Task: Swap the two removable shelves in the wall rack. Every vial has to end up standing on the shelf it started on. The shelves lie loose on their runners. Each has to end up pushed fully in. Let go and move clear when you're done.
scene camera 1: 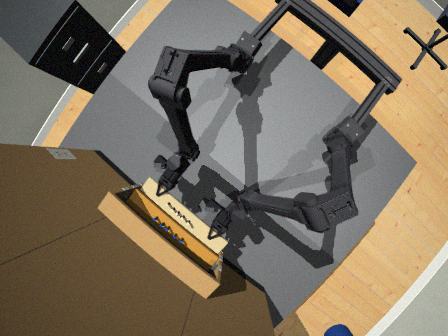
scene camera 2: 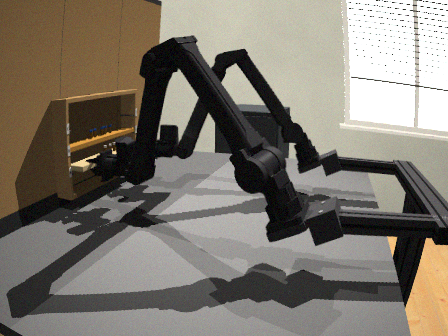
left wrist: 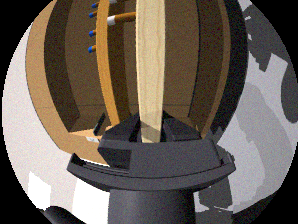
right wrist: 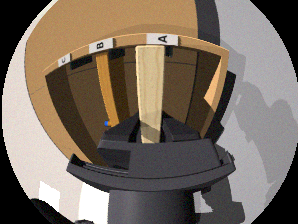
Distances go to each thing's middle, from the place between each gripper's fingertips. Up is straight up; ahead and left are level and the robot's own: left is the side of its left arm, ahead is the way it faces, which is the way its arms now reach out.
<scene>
I see the wall rack (scene camera 1: 112, 206) 150 mm to the left of my right hand, 60 mm ahead of it and 60 mm above it. From my right hand the other things lie so: pale shelf (scene camera 1: 197, 227): 150 mm to the left; orange shelf (scene camera 1: 141, 203): 150 mm to the left, 60 mm ahead, 60 mm above.
My left gripper is now 15 cm to the left of the pale shelf. Also, from my left hand: orange shelf: 15 cm to the right, 6 cm ahead, 6 cm above; wall rack: 15 cm to the right, 6 cm ahead, 6 cm above.
</scene>
